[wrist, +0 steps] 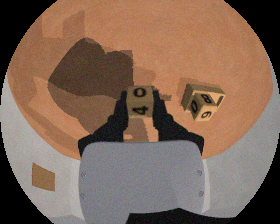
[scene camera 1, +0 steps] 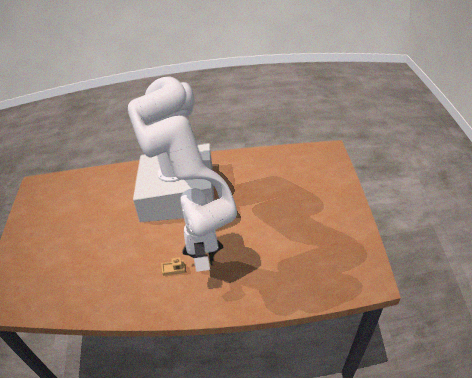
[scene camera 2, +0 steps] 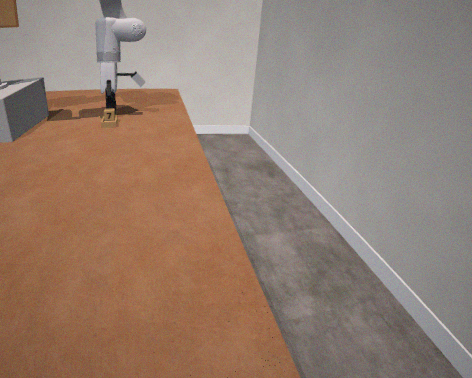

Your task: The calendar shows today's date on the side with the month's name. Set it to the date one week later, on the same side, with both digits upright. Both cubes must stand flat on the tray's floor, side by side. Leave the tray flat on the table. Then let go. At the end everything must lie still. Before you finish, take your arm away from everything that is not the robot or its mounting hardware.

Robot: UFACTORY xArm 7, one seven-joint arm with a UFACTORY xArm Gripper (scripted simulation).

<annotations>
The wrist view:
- my gripper: 140,98
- cube: 140,101
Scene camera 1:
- my gripper: 205,263
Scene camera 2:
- my gripper: 111,113
</annotations>
